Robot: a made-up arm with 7 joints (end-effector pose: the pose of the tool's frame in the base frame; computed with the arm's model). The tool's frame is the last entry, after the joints. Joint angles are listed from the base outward.
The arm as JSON. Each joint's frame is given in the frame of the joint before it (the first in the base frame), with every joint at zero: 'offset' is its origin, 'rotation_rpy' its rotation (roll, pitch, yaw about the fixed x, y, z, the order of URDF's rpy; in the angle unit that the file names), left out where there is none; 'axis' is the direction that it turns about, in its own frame. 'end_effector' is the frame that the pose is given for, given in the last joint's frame.
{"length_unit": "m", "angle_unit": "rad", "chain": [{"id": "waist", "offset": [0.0, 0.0, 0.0], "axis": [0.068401, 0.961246, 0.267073]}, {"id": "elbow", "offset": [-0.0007, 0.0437, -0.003], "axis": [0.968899, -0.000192, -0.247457]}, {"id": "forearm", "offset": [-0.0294, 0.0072, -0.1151], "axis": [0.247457, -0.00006, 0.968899]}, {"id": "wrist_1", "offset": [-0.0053, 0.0, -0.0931], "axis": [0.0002, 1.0, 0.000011]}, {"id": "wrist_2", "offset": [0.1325, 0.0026, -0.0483], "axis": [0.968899, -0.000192, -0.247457]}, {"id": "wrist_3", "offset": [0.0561, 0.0, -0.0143], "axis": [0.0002, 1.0, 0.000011]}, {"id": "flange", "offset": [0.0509, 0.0, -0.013], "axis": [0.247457, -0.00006, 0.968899]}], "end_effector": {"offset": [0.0, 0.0, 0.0], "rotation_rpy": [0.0, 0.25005, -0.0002]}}
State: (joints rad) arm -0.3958 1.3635 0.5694 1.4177 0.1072 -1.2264 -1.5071
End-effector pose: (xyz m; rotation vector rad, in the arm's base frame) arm 0.1278 0.4523 -0.0322 1.1497 0.6226 -0.7842
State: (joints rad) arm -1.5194 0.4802 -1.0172 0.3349 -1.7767 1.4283 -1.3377
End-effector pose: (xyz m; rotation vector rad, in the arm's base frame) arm 0.3287 -0.1074 -0.0589 -0.8066 1.5746 -2.2258
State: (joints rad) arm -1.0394 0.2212 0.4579 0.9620 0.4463 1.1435 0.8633
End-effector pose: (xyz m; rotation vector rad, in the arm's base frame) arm 0.3751 0.1274 -0.2275 0.7824 1.1845 1.0614
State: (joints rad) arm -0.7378 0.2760 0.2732 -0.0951 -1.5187 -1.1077 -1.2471
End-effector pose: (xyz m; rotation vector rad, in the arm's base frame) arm 0.3045 0.1576 -0.0458 -0.2791 -2.0246 -0.3706
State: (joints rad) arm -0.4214 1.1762 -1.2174 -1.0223 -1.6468 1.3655 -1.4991
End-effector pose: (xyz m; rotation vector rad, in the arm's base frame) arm 0.0263 0.0219 -0.1419 1.1958 -1.4816 1.7367
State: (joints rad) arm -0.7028 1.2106 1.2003 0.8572 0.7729 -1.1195 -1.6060
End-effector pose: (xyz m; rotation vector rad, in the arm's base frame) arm 0.1579 0.4186 0.0638 1.5498 0.5295 -0.5152
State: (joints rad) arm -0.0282 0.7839 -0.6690 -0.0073 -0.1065 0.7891 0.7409
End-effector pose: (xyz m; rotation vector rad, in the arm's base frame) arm 0.1292 0.1185 -0.3304 1.2264 0.8225 0.1530
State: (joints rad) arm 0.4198 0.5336 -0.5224 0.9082 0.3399 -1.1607 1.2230
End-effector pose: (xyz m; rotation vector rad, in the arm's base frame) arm -0.1201 0.1559 -0.3705 0.5549 0.2677 0.2604
